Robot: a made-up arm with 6 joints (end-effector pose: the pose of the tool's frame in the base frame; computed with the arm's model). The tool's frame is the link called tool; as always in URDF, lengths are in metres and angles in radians.
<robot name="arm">
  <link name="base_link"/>
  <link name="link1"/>
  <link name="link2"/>
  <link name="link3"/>
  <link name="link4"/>
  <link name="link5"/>
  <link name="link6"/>
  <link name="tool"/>
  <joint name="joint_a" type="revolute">
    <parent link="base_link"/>
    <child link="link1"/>
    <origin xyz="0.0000 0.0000 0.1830" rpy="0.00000 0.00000 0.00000"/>
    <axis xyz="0 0 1"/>
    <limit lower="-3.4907" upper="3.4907"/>
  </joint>
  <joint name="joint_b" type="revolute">
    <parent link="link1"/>
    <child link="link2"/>
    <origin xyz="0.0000 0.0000 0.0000" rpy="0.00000 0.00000 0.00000"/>
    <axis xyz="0 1 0"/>
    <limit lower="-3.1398" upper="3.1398"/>
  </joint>
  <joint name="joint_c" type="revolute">
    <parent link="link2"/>
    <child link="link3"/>
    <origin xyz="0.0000 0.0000 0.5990" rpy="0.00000 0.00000 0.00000"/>
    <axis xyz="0 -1 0"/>
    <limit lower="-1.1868" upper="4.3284"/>
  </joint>
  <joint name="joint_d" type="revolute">
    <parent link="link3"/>
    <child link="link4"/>
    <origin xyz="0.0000 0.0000 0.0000" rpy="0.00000 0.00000 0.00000"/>
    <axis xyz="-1 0 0"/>
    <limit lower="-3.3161" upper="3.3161"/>
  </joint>
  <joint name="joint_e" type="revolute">
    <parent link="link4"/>
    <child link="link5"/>
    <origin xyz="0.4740 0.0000 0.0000" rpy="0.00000 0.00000 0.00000"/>
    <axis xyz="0 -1 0"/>
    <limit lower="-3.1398" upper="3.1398"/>
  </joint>
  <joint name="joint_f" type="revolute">
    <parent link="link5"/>
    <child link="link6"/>
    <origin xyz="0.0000 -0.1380 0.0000" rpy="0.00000 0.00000 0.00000"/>
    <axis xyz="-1 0 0"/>
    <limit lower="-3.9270" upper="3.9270"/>
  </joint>
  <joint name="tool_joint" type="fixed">
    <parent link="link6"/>
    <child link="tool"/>
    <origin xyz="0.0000 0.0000 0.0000" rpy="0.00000 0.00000 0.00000"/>
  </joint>
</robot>
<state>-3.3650 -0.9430 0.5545 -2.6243 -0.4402 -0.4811</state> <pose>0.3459 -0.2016 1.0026 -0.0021 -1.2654 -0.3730</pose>
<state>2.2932 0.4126 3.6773 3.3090 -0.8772 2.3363</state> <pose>0.0520 -0.2648 0.6963 -1.6826 1.3519 0.6961</pose>
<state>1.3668 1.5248 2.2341 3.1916 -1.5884 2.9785</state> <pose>0.0600 0.9705 0.5140 1.5725 -1.8848 0.8775</pose>
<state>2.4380 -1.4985 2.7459 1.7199 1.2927 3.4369</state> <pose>0.5125 -0.4617 -0.2583 -1.5245 2.4601 -0.0747</pose>
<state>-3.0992 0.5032 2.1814 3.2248 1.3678 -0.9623</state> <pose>-0.2434 -0.1480 1.1802 0.1532 -2.5189 1.3193</pose>
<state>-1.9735 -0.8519 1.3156 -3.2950 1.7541 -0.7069</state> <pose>0.4133 0.6224 0.9577 -1.9249 2.1452 -1.0821</pose>
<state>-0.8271 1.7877 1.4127 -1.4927 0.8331 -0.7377</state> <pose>0.6526 -0.7253 -0.2475 1.5748 -1.5425 -1.2212</pose>
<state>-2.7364 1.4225 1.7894 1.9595 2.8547 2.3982</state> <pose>-0.8884 -0.4380 0.5607 2.4965 0.3046 -0.5479</pose>
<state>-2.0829 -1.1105 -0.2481 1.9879 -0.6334 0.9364</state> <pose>0.2075 0.2551 0.8911 0.5837 -2.0274 1.1580</pose>
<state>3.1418 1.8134 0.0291 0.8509 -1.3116 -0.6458</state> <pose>-0.5824 0.0909 -0.4461 -2.5032 -1.0470 0.4117</pose>
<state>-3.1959 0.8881 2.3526 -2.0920 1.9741 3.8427</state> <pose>-0.6368 -0.0342 1.0195 -0.9579 -0.5225 2.0150</pose>
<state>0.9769 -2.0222 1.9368 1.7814 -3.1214 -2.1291</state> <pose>-0.4519 -0.6177 -0.5163 -1.6701 -1.2739 -0.3984</pose>
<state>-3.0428 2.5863 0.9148 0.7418 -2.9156 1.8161</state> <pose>-0.3692 0.0656 -0.8070 1.5524 -0.6986 1.6049</pose>
